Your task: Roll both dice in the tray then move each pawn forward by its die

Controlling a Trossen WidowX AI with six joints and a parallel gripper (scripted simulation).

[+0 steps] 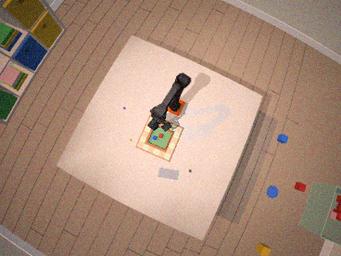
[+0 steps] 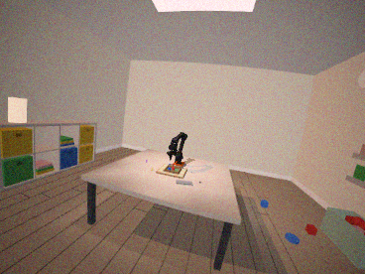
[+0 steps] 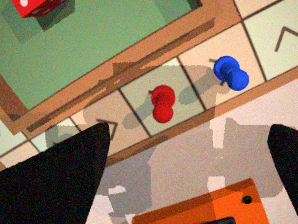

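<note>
Now: the blue pawn 40 mm below my gripper tip, 30 mm to the right of it and 10 mm ahead of it. Round my gripper tip: yellow pawn: 250 mm ahead, 120 mm to the right, 50 mm below; then red pawn: 40 mm below, 10 mm to the left; then green tray: 100 mm ahead, 60 mm to the left, 60 mm below.
</note>
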